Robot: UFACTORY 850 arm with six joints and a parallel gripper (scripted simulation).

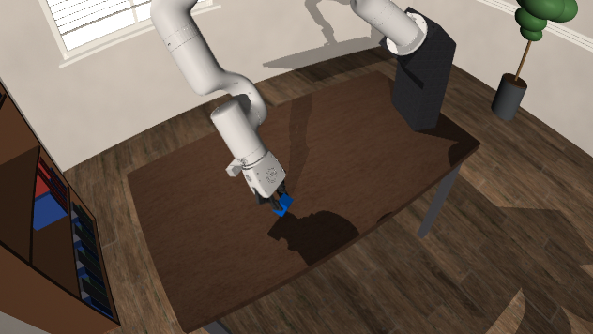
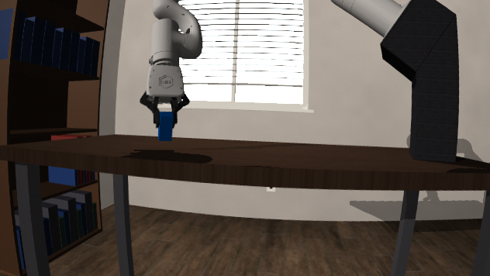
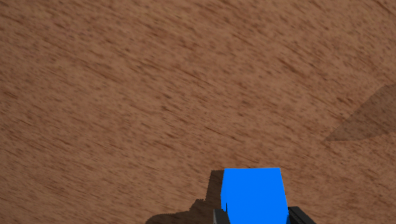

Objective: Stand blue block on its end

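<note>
Now: the blue block 1 cm to the left of my hand and 2 cm below it.
</note>
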